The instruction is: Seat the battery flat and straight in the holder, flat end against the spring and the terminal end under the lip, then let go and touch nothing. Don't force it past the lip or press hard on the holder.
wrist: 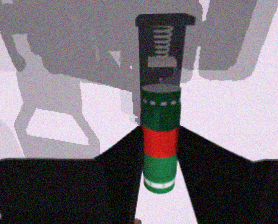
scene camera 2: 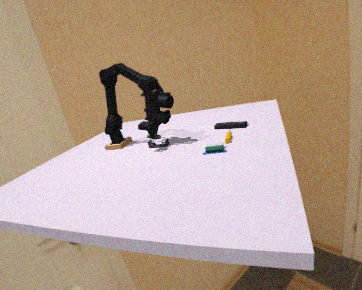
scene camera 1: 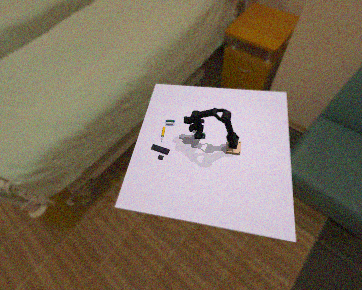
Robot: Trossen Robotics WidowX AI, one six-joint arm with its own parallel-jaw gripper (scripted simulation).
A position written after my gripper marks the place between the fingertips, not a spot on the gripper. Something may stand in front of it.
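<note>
There is a battery point(wrist: 161, 103), and it is held by my gripper point(wrist: 159, 132).
</note>
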